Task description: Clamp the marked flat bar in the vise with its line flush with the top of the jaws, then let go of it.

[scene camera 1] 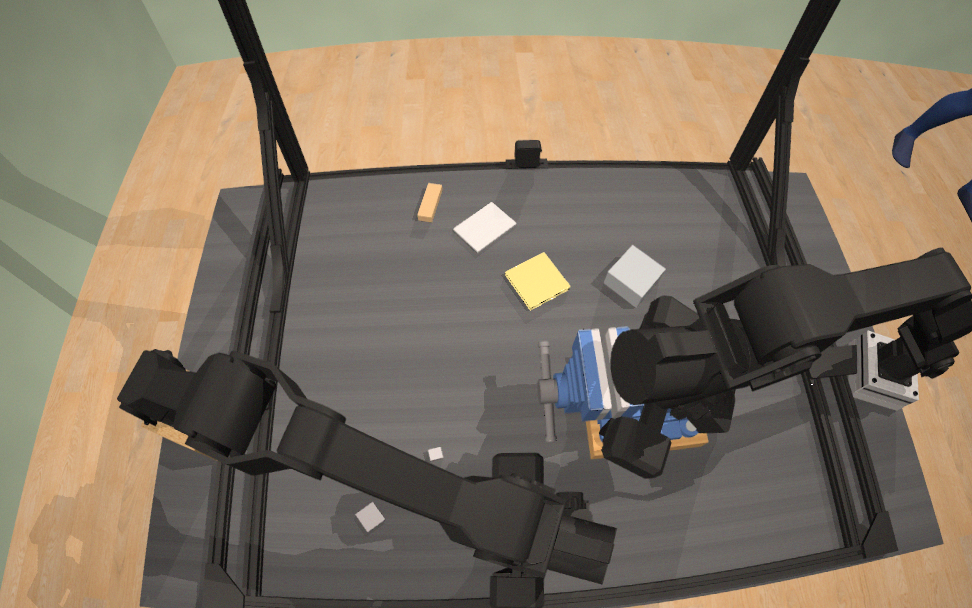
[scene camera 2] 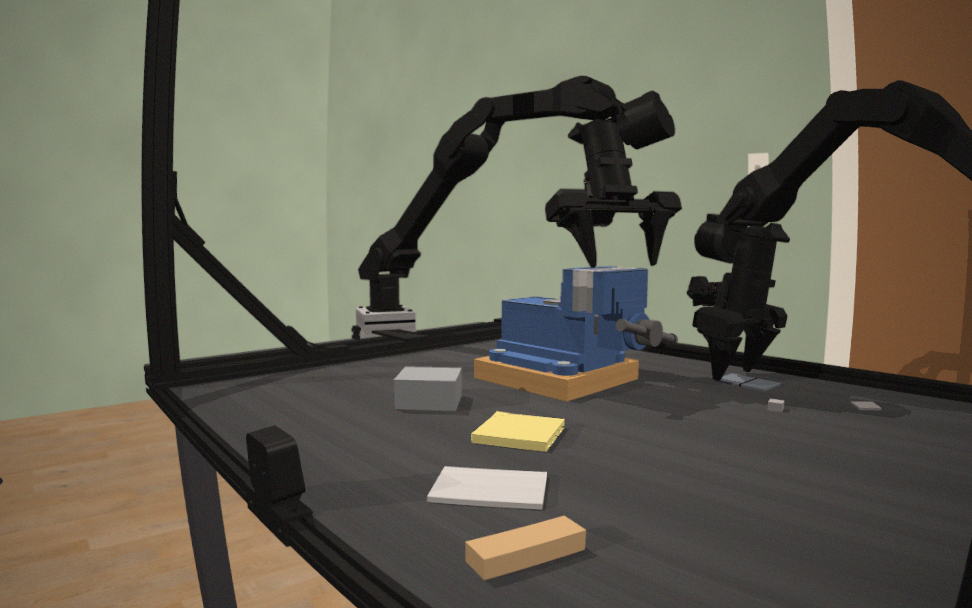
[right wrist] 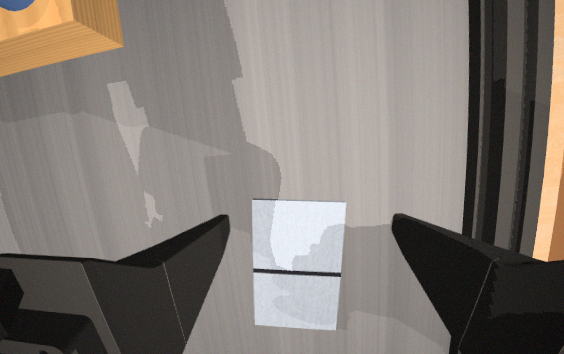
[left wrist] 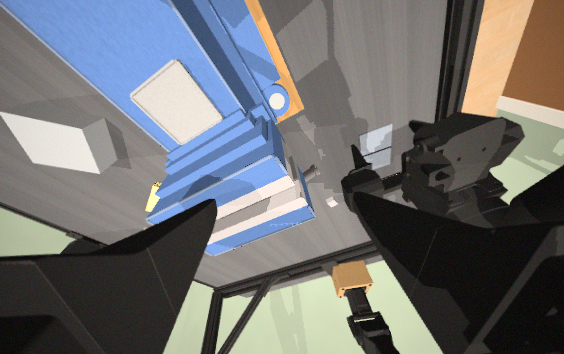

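Seen in the pictures: left gripper, fingertip midpoint: [scene camera 1: 615, 398] [scene camera 2: 624, 266] [left wrist: 286, 201]; right gripper, fingertip midpoint: [scene camera 2: 732, 375] [right wrist: 310, 222] [left wrist: 380, 135]; left arm's base, origin of the base link: [scene camera 1: 893, 364] [scene camera 2: 384, 309]; right arm's base, origin of the base link: [left wrist: 354, 290].
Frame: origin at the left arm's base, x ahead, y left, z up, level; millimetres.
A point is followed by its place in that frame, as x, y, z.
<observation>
The marked flat bar [scene camera 2: 762, 384] {576, 401, -54} [left wrist: 376, 139] {528, 391, -54} [right wrist: 310, 300] {568, 411, -53}, pale grey with one dark line across it, lies flat on the table; the right arm hides it in scene camera 1. My right gripper [scene camera 2: 733, 373] {520, 395, -52} [right wrist: 310, 222] {520, 395, -52} is open and empty just above it, one finger on each side of the bar in the right wrist view. The blue vise [scene camera 1: 590, 358] {510, 190, 102} [scene camera 2: 541, 333] {425, 130, 13} [left wrist: 120, 40] {381, 150, 51} has pale jaw faces [left wrist: 287, 212] {485, 231, 102} with a gap between them. My left gripper [scene camera 2: 622, 264] {470, 231, 105} [left wrist: 286, 201] {470, 231, 105} is open and empty above the jaws.
The vise stands on a wooden base [scene camera 1: 596, 447] {458, 257, -29} [scene camera 2: 523, 378] {450, 93, -40}, its grey handle [scene camera 1: 549, 423] {532, 258, 22} [scene camera 2: 650, 331] {562, 210, 31} sticking out. A grey box [scene camera 1: 635, 271] {464, -34, -21} [scene camera 2: 427, 388] {494, -48, -30}, yellow pad [scene camera 1: 536, 281] {612, 21, -47} [scene camera 2: 517, 430] {624, 9, -47}, white slab [scene camera 1: 484, 227] {727, -56, -52} [scene camera 2: 488, 487] {733, -64, -52} and orange block [scene camera 1: 429, 202] {834, -71, -42} [scene camera 2: 525, 547] {848, -83, -42} lie apart. Two small pale blocks lie near the right arm.
</observation>
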